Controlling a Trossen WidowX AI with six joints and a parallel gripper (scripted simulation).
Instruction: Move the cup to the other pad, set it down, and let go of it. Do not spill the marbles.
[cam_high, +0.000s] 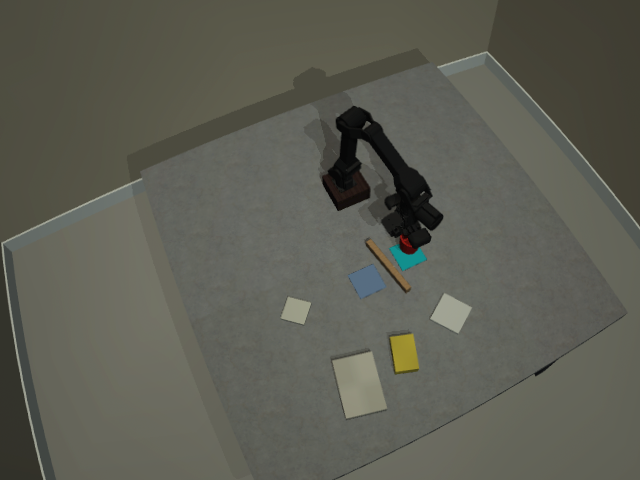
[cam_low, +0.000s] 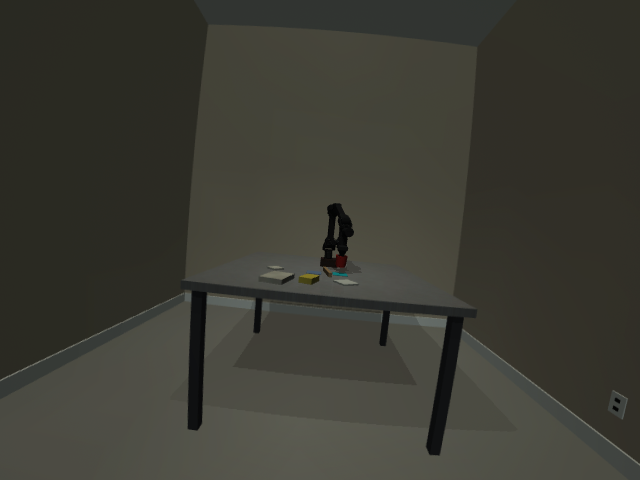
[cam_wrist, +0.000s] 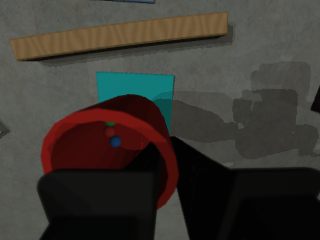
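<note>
Now: the blue marble 4 cm ahead of my gripper tip, 2 cm below it and 1 cm to the left of it. Round my gripper tip: blue-grey pad: 17 cm to the right, 9 cm below, 4 cm ahead; red cup: 3 cm ahead; wooden bar: 8 cm to the right, 8 cm below, 4 cm ahead.
</note>
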